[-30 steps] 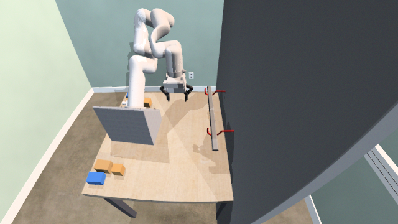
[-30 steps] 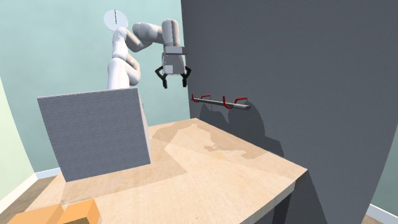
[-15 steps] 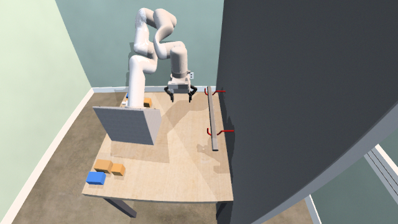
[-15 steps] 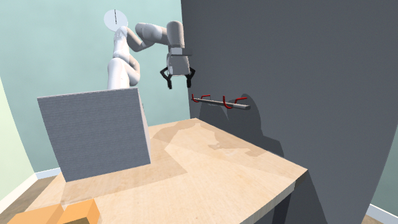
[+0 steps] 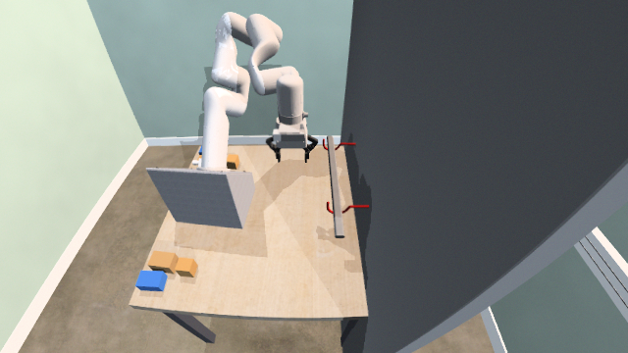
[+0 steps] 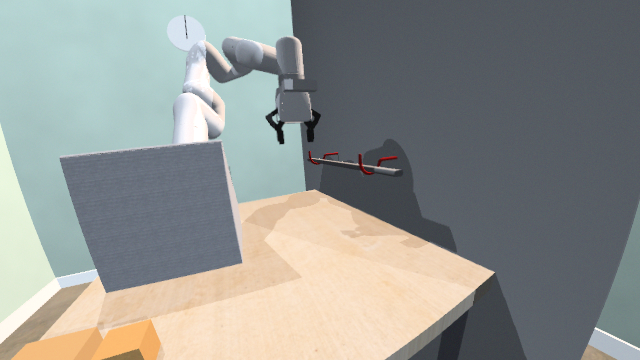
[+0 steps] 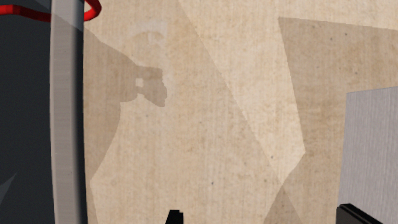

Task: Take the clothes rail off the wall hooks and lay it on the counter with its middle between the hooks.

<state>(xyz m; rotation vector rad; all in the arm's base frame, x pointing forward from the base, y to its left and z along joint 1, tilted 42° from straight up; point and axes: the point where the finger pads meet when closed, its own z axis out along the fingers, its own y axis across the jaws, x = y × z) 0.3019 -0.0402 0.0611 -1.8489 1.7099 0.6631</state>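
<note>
Now: hand 150 mm short of the grey clothes rail, 10 mm to the right of it and 90 mm above it. Round my hand: orange block: 350 mm behind, 270 mm to the left, 270 mm below; blue block: 470 mm behind, 390 mm to the right, 270 mm below.
</note>
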